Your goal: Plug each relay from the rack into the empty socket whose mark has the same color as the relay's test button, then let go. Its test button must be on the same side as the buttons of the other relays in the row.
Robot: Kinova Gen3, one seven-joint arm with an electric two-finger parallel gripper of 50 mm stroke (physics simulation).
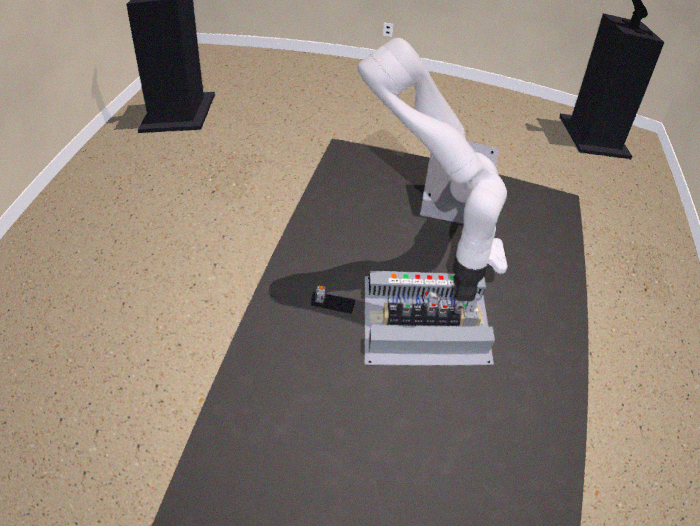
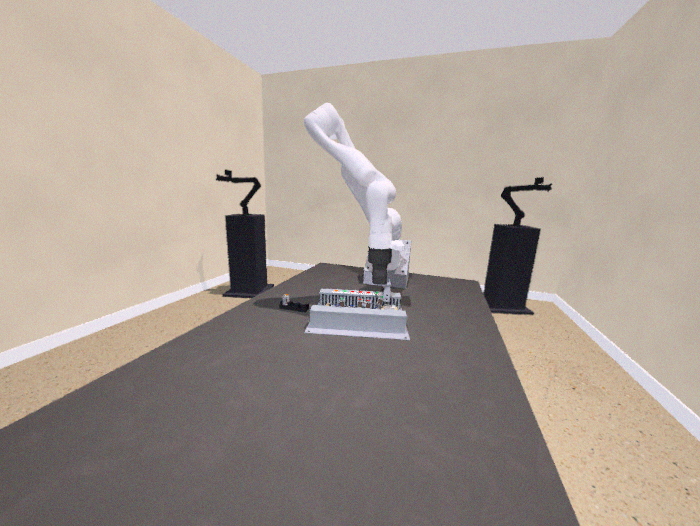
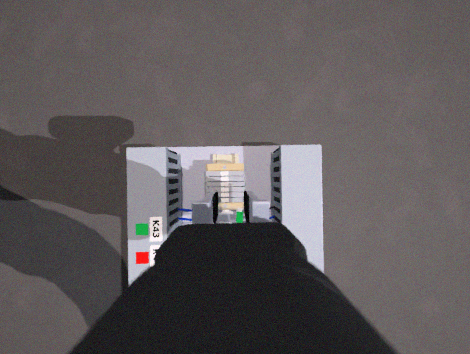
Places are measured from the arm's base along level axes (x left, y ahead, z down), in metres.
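Pixels of known places: gripper, fingertip midpoint: (image 1: 469, 305) (image 2: 386, 299) (image 3: 231, 202).
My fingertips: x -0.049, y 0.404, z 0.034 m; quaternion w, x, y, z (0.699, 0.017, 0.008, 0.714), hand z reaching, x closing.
Observation:
For each thing: its top centre in the pictures, then the offset to it from my fingertips. "pt": a spot on its surface instead.
- green test button, middle of its top: (image 3: 239, 217) dx -0.013, dy +0.008, dz -0.013 m
- K43 green mark, middle of its top: (image 3: 141, 229) dx -0.027, dy -0.097, dz +0.014 m
- row, middle of its top: (image 1: 424, 312) dx -0.105, dy -0.010, dz +0.045 m
- green-button relay, middle of its top: (image 1: 408, 303) dx -0.151, dy -0.011, dz +0.007 m
- first socket, surface spot: (image 1: 393, 315) pt dx -0.183, dy +0.000, dz +0.044 m
- orange mark, middle of its top: (image 1: 393, 276) dx -0.179, dy -0.100, dz +0.014 m
- black rack, middle of its top: (image 1: 333, 298) (image 2: 294, 302) dx -0.331, dy -0.056, dz +0.054 m
- slotted duct, surface spot: (image 1: 384, 289) pt dx -0.202, dy -0.077, dz +0.040 m
- grey duct, middle of its top: (image 1: 434, 333) (image 2: 358, 310) dx -0.093, dy +0.073, dz +0.014 m
- small white thing, middle of its top: (image 1: 434, 292) dx -0.077, dy -0.055, dz +0.022 m
My gripper (image 1: 465, 307) (image 3: 231, 202) is shut on a relay (image 3: 226, 217) with a green test button (image 3: 239, 217), on the side away from the marks. It is over the right end of the socket row, beside the terminal blocks; its height is hard to judge. The K43 green mark (image 3: 142, 229) is near its level. In the row (image 1: 418, 314), one green-button relay (image 1: 406, 310) and two red-button relays (image 1: 432, 309) (image 1: 443, 311) stand in sockets. The first socket (image 1: 393, 315), under the orange mark (image 1: 393, 276), is empty. A relay (image 1: 320, 294) (image 2: 285, 299) with an orange button stands in the black rack (image 1: 341, 305) (image 2: 298, 307).
A slotted duct (image 1: 384, 289) with the marks runs behind the row, and a grey duct (image 1: 430, 340) (image 2: 357, 320) runs in front. Terminal blocks (image 3: 225, 181) adjoin the row's right end. A small white thing (image 1: 432, 296) with red beside it is at the rear duct, unclear.

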